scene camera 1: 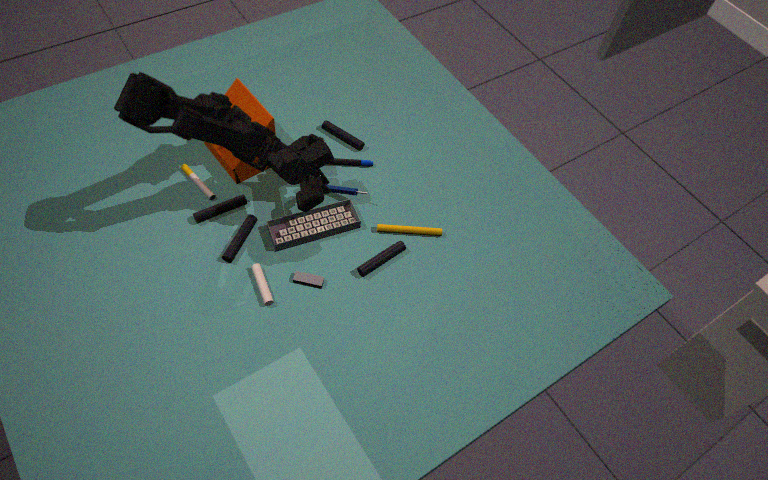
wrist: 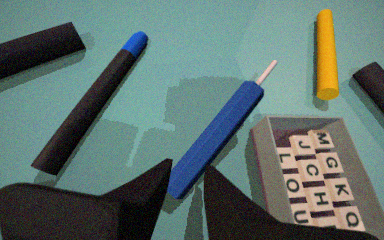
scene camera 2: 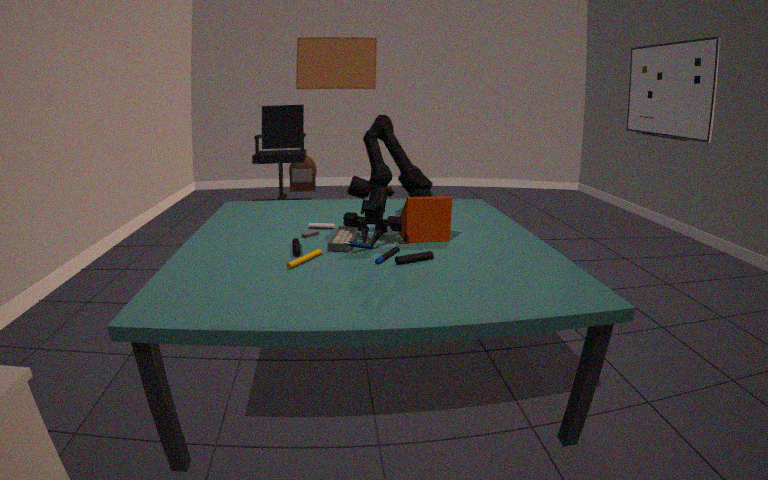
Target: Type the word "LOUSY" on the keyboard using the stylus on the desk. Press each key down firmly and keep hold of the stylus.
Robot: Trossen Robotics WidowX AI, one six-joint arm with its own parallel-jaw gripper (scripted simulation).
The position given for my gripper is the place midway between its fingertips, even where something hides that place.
Note:
In view: my gripper (scene camera 1: 328, 187), a stylus (wrist: 205, 149) and a yellow cylinder (wrist: 327, 73).
My gripper shows as well in the wrist view (wrist: 188, 168) and in scene camera 2 (scene camera 2: 367, 245).

